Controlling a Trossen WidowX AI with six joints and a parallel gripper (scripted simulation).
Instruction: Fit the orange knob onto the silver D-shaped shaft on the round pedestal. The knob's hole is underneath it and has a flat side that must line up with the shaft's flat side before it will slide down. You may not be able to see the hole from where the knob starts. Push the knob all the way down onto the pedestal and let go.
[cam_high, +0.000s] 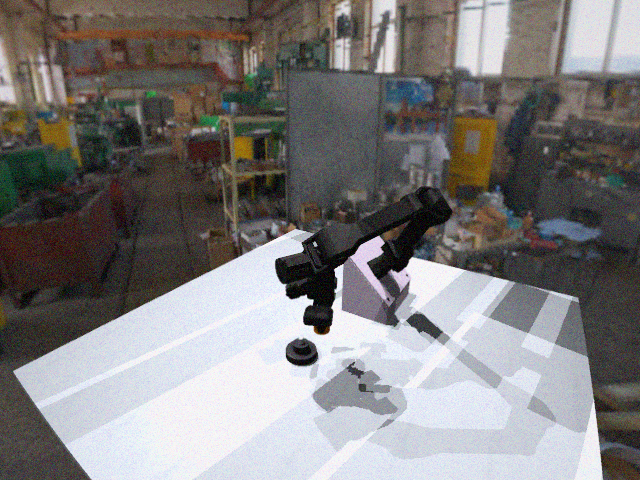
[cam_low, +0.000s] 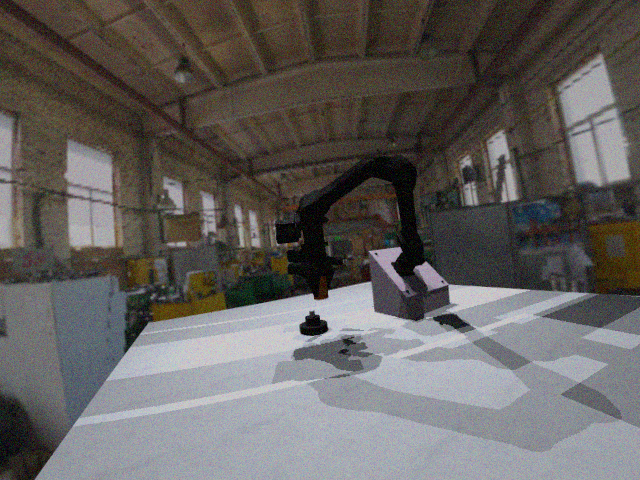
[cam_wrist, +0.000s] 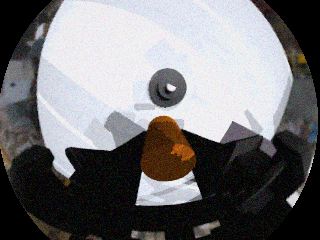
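My gripper tip is 10 mm short of the round black pedestal, 60 mm to the left of it and 80 mm above it. Round my gripper tip: orange knob: 30 mm above.
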